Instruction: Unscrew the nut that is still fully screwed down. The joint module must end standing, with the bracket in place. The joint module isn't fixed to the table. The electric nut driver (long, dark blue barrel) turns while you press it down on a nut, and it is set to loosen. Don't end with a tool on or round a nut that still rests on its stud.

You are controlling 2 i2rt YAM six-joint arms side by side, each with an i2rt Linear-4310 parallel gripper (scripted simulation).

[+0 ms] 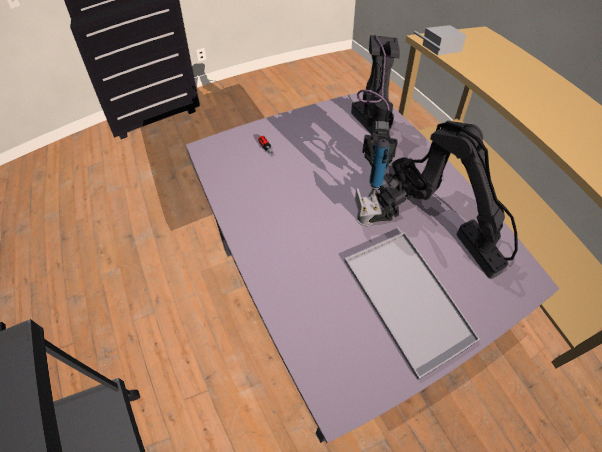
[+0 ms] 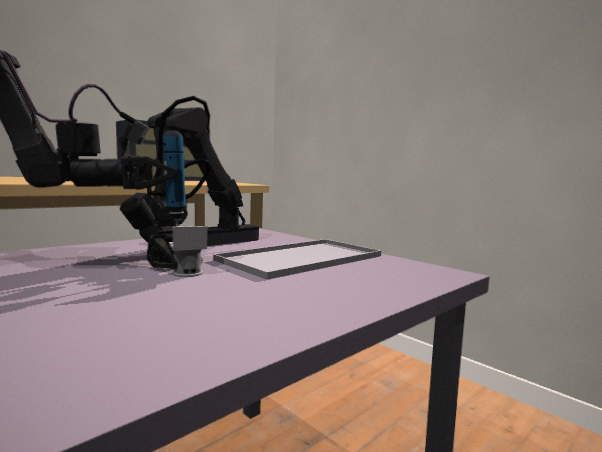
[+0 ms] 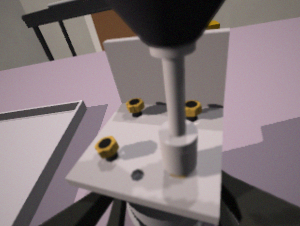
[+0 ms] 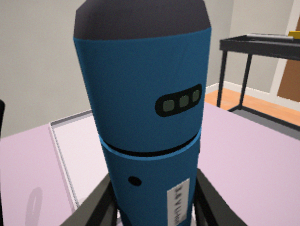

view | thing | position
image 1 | my left gripper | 364, 215
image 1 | shallow tray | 431, 329
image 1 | blue nut driver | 382, 146
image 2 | my left gripper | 189, 264
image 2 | my right gripper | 178, 172
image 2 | shallow tray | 268, 262
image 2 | blue nut driver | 173, 145
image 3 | my left gripper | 163, 171
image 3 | white L-shaped bracket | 137, 74
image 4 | my right gripper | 154, 175
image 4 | shallow tray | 76, 138
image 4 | blue nut driver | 145, 75
